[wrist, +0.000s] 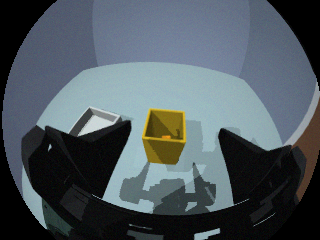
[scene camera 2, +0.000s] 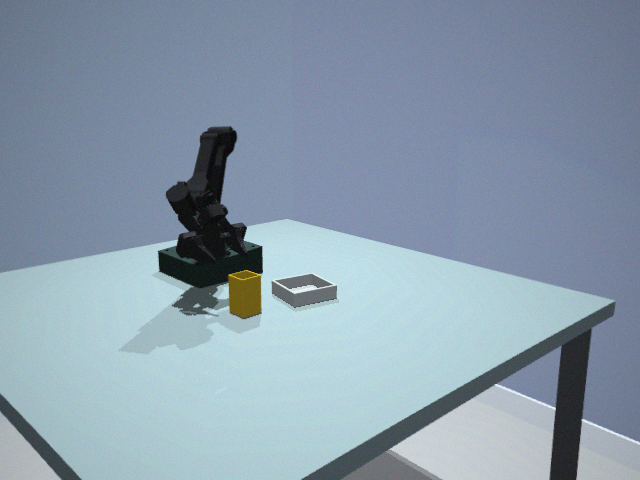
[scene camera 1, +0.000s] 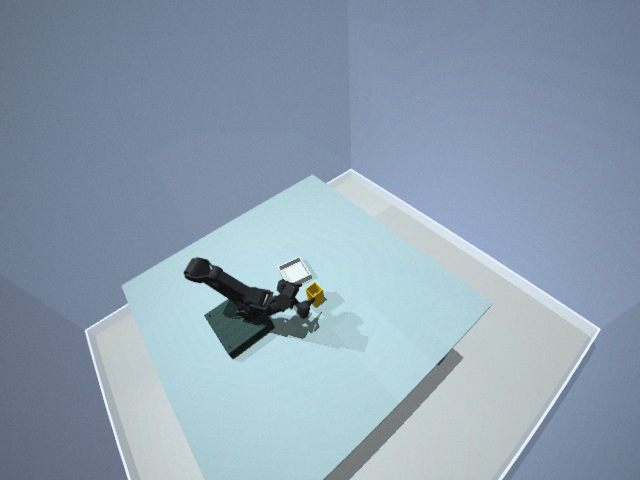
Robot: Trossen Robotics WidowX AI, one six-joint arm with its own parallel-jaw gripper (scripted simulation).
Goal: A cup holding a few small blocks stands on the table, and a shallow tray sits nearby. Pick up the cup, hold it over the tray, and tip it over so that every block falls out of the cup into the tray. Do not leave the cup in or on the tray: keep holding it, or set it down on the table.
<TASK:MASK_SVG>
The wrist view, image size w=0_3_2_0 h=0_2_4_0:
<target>my gripper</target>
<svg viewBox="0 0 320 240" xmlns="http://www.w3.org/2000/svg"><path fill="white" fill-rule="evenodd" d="M21 139L21 160L32 189L63 215L87 224L99 232L96 236L71 228L69 237L55 232L56 240L135 240L135 237L128 235L129 229L147 235L163 235L163 240L195 240L193 237L196 233L209 232L217 228L220 229L220 233L208 236L205 240L268 240L279 231L300 203L296 192L304 179L307 159L299 147L291 151L292 145L287 144L281 148L264 151L259 145L244 140L228 129L220 128L219 143L231 181L232 207L199 215L195 213L167 216L131 211L101 200L113 169L119 161L121 152L124 151L124 145L128 143L128 136L132 131L131 120L120 121L79 137L45 125L43 131L36 125Z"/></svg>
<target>yellow square cup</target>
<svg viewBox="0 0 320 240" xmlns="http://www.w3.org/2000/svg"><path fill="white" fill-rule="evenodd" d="M149 108L143 136L141 136L145 156L147 156L149 163L176 165L181 153L183 153L184 145L187 143L187 136L185 136L184 111L176 111L176 109Z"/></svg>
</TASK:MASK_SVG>
